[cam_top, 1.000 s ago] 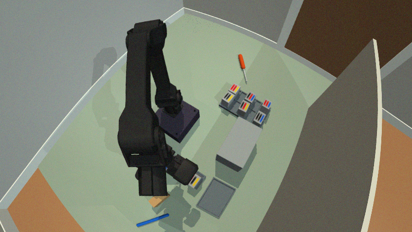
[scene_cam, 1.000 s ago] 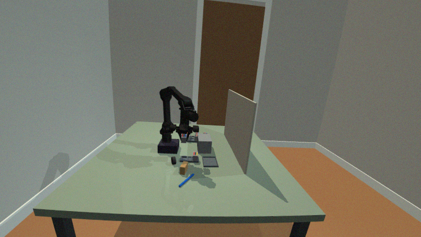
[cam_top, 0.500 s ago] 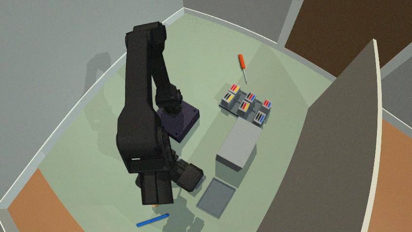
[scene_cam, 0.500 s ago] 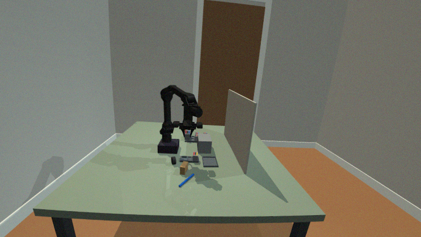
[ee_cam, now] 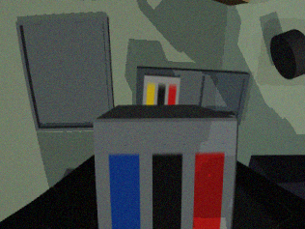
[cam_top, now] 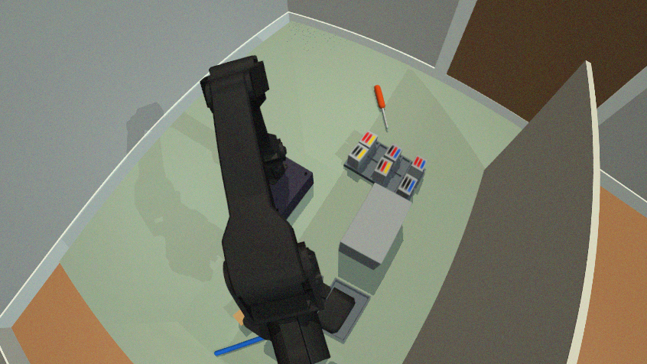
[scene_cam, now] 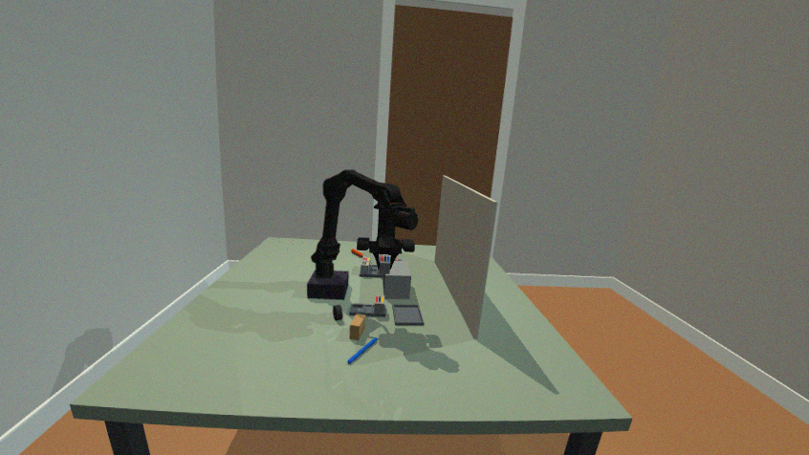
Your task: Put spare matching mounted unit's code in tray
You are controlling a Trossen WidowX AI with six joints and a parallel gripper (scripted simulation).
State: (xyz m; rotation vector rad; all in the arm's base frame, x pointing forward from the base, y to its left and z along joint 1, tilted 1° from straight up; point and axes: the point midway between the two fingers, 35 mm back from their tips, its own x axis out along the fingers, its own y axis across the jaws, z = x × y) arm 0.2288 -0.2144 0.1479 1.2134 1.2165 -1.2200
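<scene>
Right now my gripper tip is 9 cm short of the grey tray, 1 cm to the right of it and 18 cm above it. The rest, counted from my gripper tip: yellow-striped spare: 1 cm behind, 2 cm to the left, 13 cm below; blue pen: 6 cm behind, 20 cm to the right, 17 cm below; grey mounted unit: 6 cm ahead, 22 cm to the left, 13 cm below.
</scene>
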